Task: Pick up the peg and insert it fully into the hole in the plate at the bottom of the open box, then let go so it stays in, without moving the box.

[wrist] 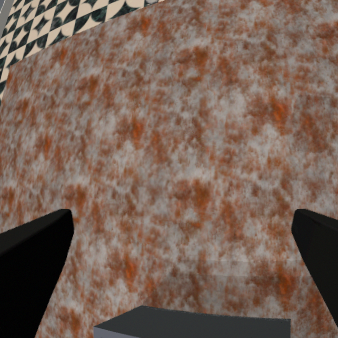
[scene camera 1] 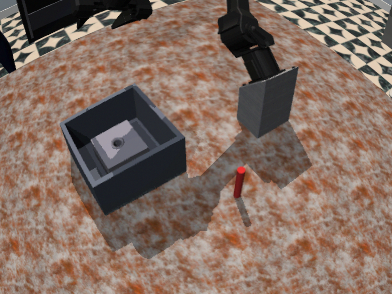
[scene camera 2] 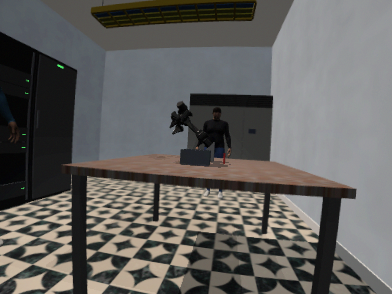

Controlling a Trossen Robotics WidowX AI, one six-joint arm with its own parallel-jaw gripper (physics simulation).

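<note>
The red peg stands upright on the table, to the right of the box in both scene views. The dark open box stands on the table. At its bottom lies a pale plate with a round, empty hole. My gripper is open and empty. It is raised above the table, beyond the box in scene view 1 and away from the peg. A dark edge, apparently the box's wall, shows at the bottom of the wrist view; the peg does not show there.
The arm rises from a grey wedge-shaped base block, behind the peg in scene view 1. The table has an edge near the top left of the wrist view. A person stands behind the table. A dark cabinet stands at the left.
</note>
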